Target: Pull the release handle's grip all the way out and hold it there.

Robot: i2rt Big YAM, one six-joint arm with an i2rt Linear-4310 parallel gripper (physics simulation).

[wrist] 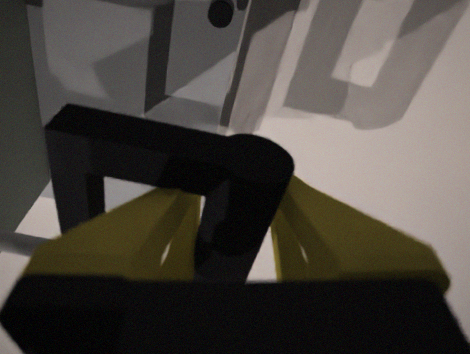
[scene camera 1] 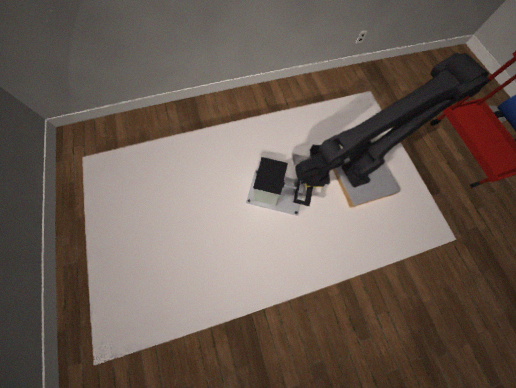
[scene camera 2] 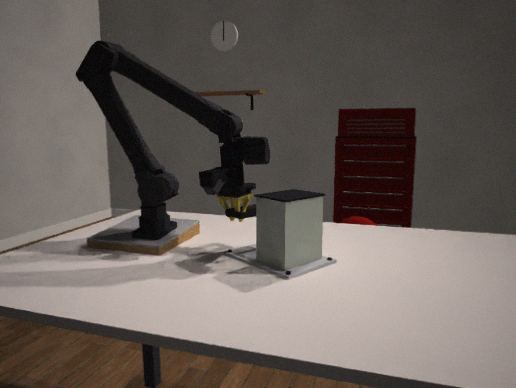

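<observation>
The release handle is a black rectangular loop [scene camera 1: 302,203] [wrist: 150,134] beside a pale green box [scene camera 1: 267,196] [scene camera 2: 303,232] with a black top. The handle's round grip bar [wrist: 240,210] is the side of the loop away from the box. My gripper [scene camera 2: 237,218] [wrist: 234,176] points down with its yellow fingers shut on this bar, one finger reaching inside the loop and one outside. A gap shows between the loop and the box in scene camera 1. In the wrist view a grey rod [wrist: 27,243] shows at the left edge, between box and handle.
The box stands on a light grey base plate [scene camera 1: 285,209] [scene camera 2: 305,270] with dark bolts at its corners. My arm's base stands on a grey board [scene camera 1: 382,192] [scene camera 2: 107,239] on the white table [scene camera 1: 200,280] [scene camera 2: 400,300]. A red cabinet [scene camera 2: 375,170] stands behind the table.
</observation>
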